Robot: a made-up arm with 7 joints. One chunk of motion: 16 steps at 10 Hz.
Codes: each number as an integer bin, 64 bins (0 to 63) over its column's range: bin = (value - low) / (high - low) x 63, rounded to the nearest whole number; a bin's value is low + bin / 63 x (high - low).
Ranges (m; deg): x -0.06..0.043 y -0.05..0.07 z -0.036..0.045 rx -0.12..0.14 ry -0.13..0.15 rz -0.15..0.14
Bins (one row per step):
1: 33 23 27 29 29 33
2: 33 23 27 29 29 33
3: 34 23 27 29 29 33
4: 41 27 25 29 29 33
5: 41 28 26 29 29 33
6: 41 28 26 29 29 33
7: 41 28 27 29 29 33
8: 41 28 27 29 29 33
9: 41 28 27 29 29 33
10: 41 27 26 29 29 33
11: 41 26 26 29 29 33
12: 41 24 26 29 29 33
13: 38 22 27 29 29 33
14: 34 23 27 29 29 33
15: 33 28 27 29 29 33
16: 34 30 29 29 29 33
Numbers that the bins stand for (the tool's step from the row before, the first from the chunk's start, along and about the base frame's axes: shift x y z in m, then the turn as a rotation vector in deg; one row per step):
1: -0.00605 -0.00619 -0.00129 0.000 -0.001 0.002
2: -0.00605 -0.00619 -0.00129 0.000 -0.001 0.002
3: -0.00441 -0.00619 -0.00129 0.000 -0.001 0.002
4: 0.00703 0.00143 -0.00386 0.000 -0.001 0.002
5: 0.00703 0.00333 -0.00257 0.000 -0.001 0.002
6: 0.00703 0.00333 -0.00257 0.000 -0.001 0.002
7: 0.00703 0.00333 -0.00129 0.000 -0.001 0.002
8: 0.00703 0.00333 -0.00129 0.000 -0.001 0.002
9: 0.00703 0.00333 -0.00129 0.000 -0.001 0.002
10: 0.00703 0.00143 -0.00257 0.000 -0.001 0.002
11: 0.00703 -0.00048 -0.00257 0.000 -0.001 0.002
12: 0.00703 -0.00429 -0.00257 0.000 -0.001 0.002
13: 0.00213 -0.00810 -0.00129 0.000 -0.001 0.002
14: -0.00441 -0.00619 -0.00129 0.000 -0.001 0.002
15: -0.00605 0.00333 -0.00129 0.000 -0.001 0.002
16: -0.00441 0.00714 0.00129 0.000 -0.001 0.002

